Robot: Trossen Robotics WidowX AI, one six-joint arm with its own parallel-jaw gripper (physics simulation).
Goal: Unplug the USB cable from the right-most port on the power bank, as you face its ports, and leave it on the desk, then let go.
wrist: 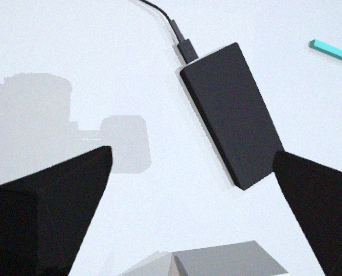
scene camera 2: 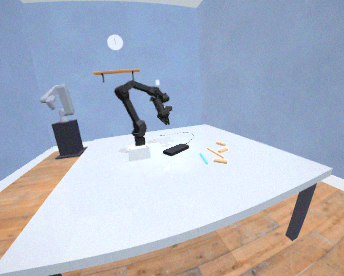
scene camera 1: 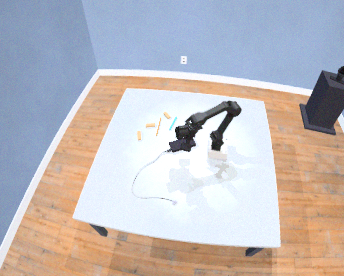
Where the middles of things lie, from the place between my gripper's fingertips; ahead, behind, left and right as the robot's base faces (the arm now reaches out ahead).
Scene:
I see my gripper 16 cm above the power bank [wrist: 221,85], 11 cm to the left of it and 3 cm short of it.

